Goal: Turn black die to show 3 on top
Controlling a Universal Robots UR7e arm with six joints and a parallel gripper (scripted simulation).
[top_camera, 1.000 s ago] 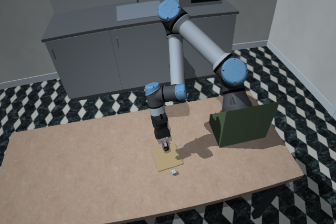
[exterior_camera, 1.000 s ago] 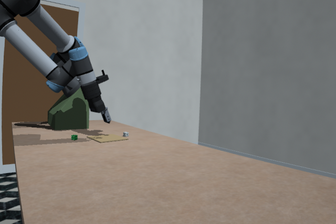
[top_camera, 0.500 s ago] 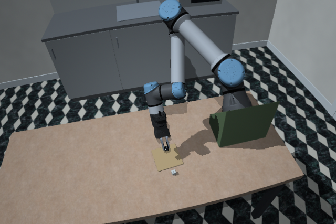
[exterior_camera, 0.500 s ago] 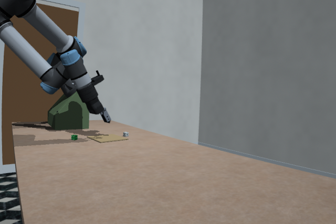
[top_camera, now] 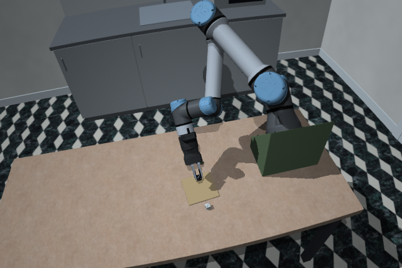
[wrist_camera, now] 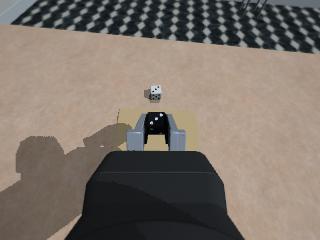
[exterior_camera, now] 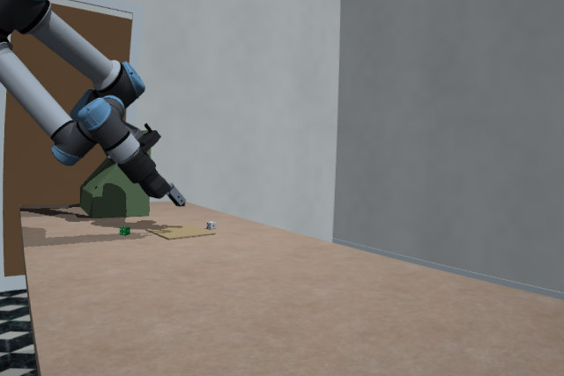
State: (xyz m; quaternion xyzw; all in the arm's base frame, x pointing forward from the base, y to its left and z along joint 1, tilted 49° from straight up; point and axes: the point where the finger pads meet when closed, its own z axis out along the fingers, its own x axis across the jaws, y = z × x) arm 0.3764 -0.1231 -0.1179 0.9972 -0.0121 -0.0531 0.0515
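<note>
The tan mat is 90 mm below my hand and 10 mm to the left of it. Also, from my hand: green die 130 mm to the right, 90 mm below, 30 mm behind; white die 120 mm to the left, 90 mm below, 10 mm behind; black die 10 mm to the left, 10 mm below.
</note>
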